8 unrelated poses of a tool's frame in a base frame.
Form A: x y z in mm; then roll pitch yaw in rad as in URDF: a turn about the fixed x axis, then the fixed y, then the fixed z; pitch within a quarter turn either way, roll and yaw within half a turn.
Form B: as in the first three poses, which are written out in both.
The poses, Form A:
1: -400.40 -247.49 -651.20 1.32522 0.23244 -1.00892
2: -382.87 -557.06 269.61 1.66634 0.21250 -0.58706
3: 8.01 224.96 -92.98 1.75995 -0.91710 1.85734
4: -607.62 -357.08 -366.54 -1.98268 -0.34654 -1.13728
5: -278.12 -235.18 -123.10 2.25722 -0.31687 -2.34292
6: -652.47 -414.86 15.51 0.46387 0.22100 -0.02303
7: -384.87 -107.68 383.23 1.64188 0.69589 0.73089
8: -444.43 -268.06 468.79 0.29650 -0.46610 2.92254
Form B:
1: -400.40 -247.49 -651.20 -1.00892 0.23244 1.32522
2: -382.87 -557.06 269.61 -0.58706 0.21250 1.66634
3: 8.01 224.96 -92.98 1.85734 -0.91710 1.75995
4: -607.62 -357.08 -366.54 -1.13728 -0.34654 -1.98268
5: -278.12 -235.18 -123.10 -2.34292 -0.31687 2.25722
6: -652.47 -414.86 15.51 -0.02303 0.22100 0.46387
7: -384.87 -107.68 383.23 0.73089 0.69589 1.64188
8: -444.43 -268.06 468.79 2.92254 -0.46610 0.29650
